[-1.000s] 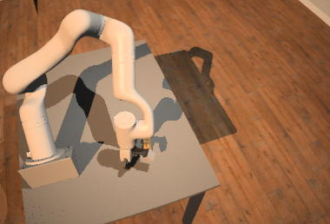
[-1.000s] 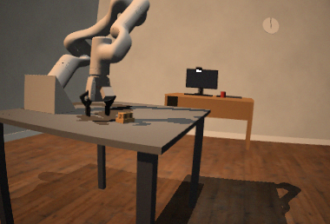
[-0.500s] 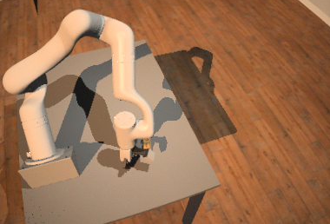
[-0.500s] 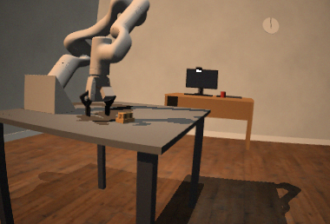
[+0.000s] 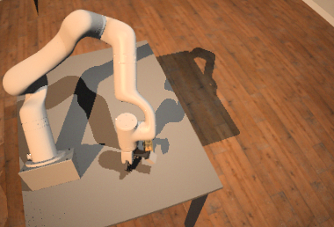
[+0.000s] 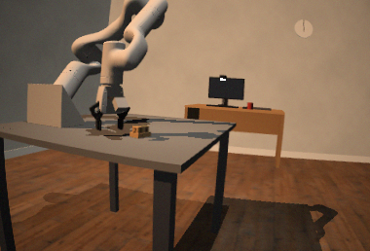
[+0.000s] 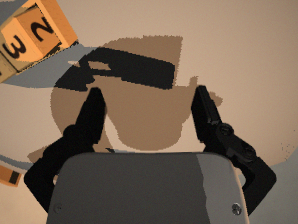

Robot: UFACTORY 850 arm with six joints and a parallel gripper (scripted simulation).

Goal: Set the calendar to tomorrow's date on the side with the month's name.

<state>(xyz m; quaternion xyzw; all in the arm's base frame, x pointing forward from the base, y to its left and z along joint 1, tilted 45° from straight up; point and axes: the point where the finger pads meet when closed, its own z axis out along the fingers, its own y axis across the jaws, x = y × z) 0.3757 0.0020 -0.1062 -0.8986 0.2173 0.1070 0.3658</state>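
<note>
My gripper is now 10 cm short of the orange cube and 4 cm to the right of it. The rest, counted from my hand: calendar cube (11 cm ahead, 7 cm to the left); then orange tray (10 cm ahead, 6 cm to the left, 2 cm below).
</note>
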